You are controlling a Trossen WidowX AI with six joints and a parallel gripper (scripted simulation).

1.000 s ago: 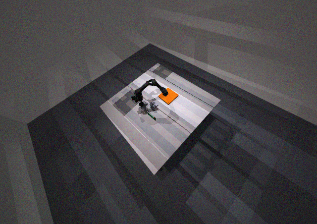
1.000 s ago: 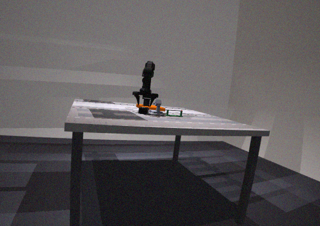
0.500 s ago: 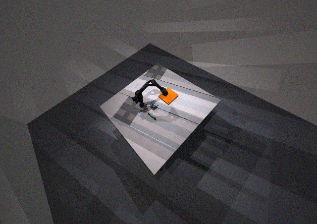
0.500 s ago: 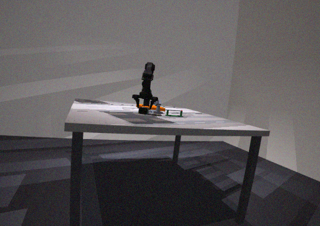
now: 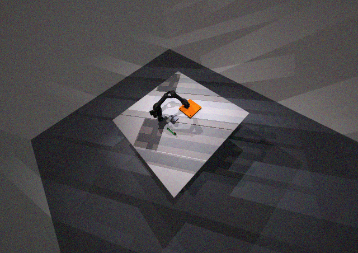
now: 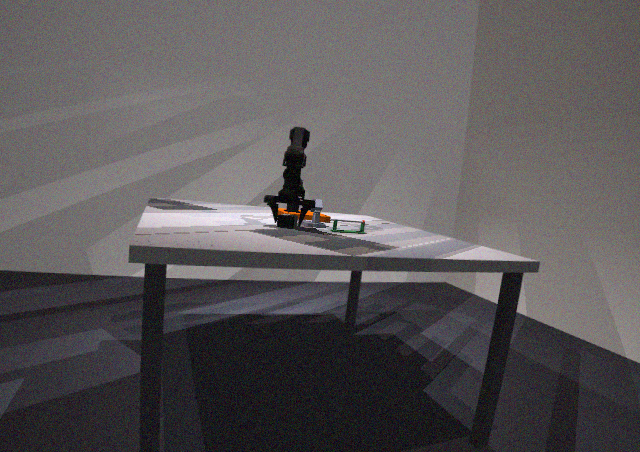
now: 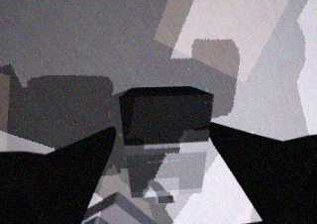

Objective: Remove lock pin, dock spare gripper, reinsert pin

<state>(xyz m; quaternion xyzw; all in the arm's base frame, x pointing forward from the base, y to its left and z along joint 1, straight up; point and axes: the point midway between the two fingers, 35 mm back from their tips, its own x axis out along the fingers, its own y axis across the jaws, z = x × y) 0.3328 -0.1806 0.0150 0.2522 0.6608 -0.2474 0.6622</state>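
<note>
My gripper tip is 15 cm to the right of the grey mount socket, 7 cm past it and 4 cm below it. From my gripper tip the other things lie so: spare gripper: 1 cm to the left, 1 cm behind, 1 cm above; green cradle: 23 cm to the left, 7 cm ahead, 1 cm above.
</note>
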